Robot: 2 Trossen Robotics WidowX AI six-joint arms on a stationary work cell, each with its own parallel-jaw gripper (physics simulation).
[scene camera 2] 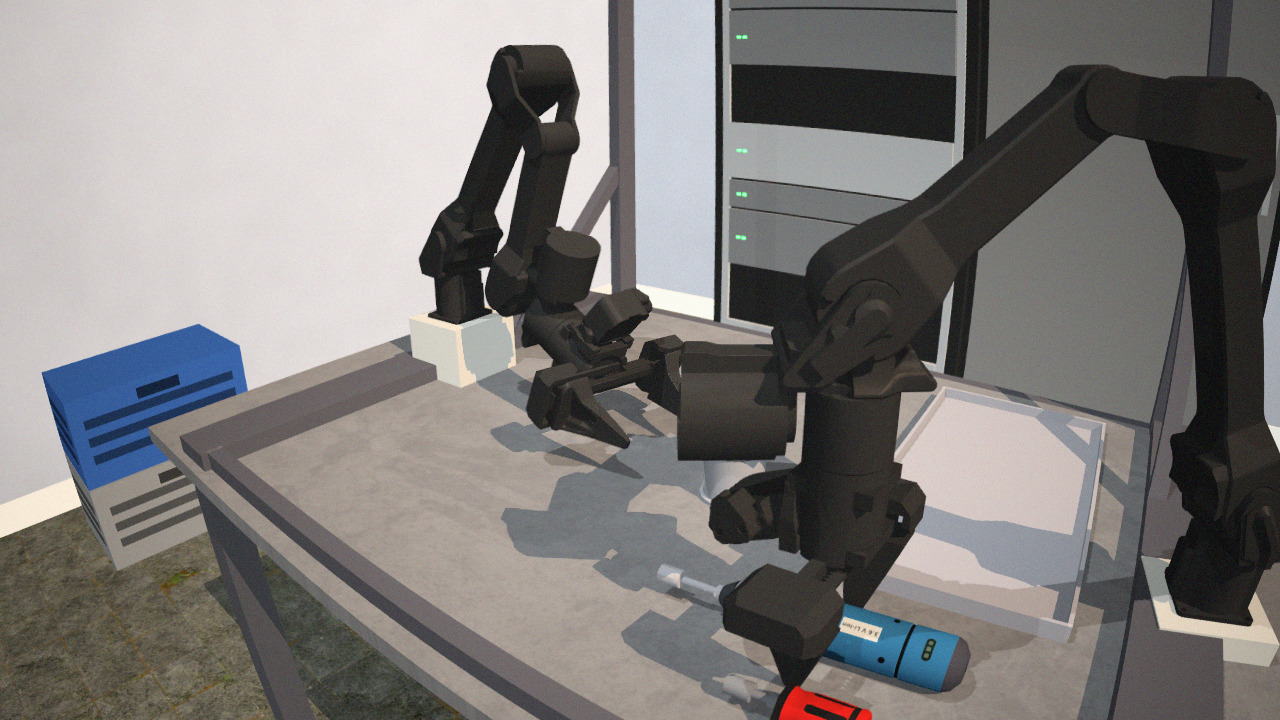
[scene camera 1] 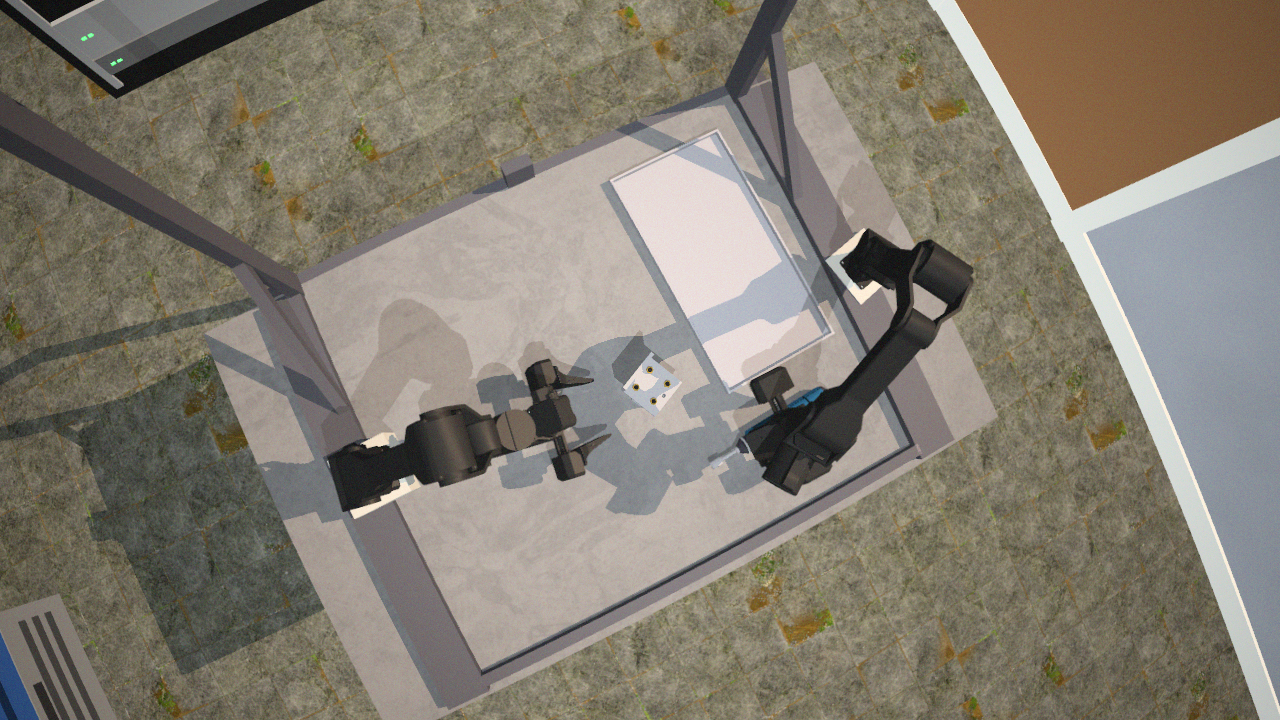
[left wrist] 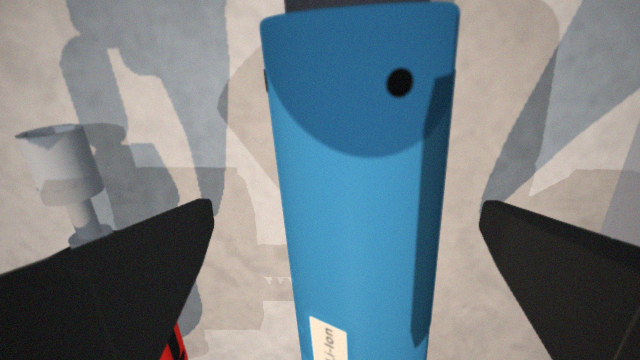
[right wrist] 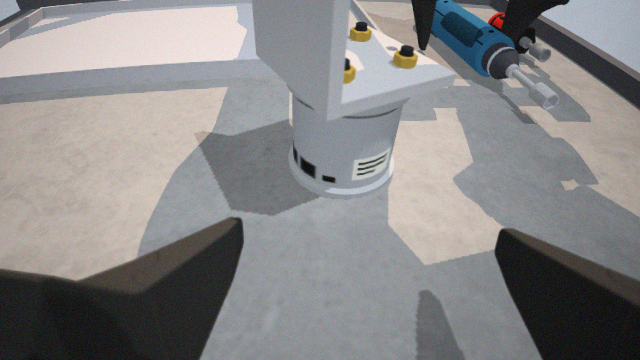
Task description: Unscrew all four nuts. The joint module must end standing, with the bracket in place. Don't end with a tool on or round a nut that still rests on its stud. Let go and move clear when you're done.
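Where they show: left gripper, fingertip midpoint: (scene camera 2: 823,649) (left wrist: 347,212) (right wrist: 461,51); right gripper, fingertip midpoint: (scene camera 2: 663,432) (scene camera 1: 601,407) (right wrist: 371,236); left arm's base, link origin: (scene camera 2: 1206,597) (scene camera 1: 862,265); right arm's base, link origin: (scene camera 2: 460,314) (scene camera 1: 368,475).
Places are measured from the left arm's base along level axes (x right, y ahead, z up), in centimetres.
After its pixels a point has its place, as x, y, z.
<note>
The grey joint module (right wrist: 345,145) {8.9, 46.3, 1.2} (scene camera 2: 726,483) {4.9, 43.5, 0.5} stands upright. Its bracket (right wrist: 300,45) {10.9, 45.8, 6.0} sits on top, with four yellow nuts visible in scene camera 1; three nuts (right wrist: 360,33) {6.6, 42.0, 4.9} (right wrist: 405,58) {6.0, 45.5, 4.9} (right wrist: 349,74) {9.0, 46.3, 4.8} show in the right wrist view, on dark studs. A blue screwdriver (scene camera 2: 895,642) {-13.3, 25.4, 1.4} (left wrist: 357,210) {-11.1, 32.6, 1.9} (right wrist: 457,22) {-9.6, 30.5, 1.2} with a socket lies on the table. My left gripper (left wrist: 347,212) {-11.4, 30.4, -2.0} (scene camera 2: 827,631) {-11.4, 30.4, -2.0} is open, its fingers on either side of the blue body, apart from it. My right gripper (scene camera 1: 600,409) {10.1, 51.8, 1.7} (scene camera 2: 652,428) {10.1, 51.8, 1.7} (right wrist: 371,236) {10.1, 51.8, 1.7} is open and empty, beside the module.
A red tool (scene camera 2: 823,705) {-19.7, 28.7, 0.7} (left wrist: 175,345) {-18.3, 27.2, -0.7} (right wrist: 498,20) {-18.5, 27.2, 0.2} with a socket lies next to the blue one, near the front edge. A shallow white tray (scene camera 1: 670,286) {18.5, 29.7, -0.6} (scene camera 2: 984,608) {-4.5, 19.1, -1.1} (right wrist: 125,77) {21.4, 29.3, -1.5} lies beyond the module. A raised rim borders the table.
</note>
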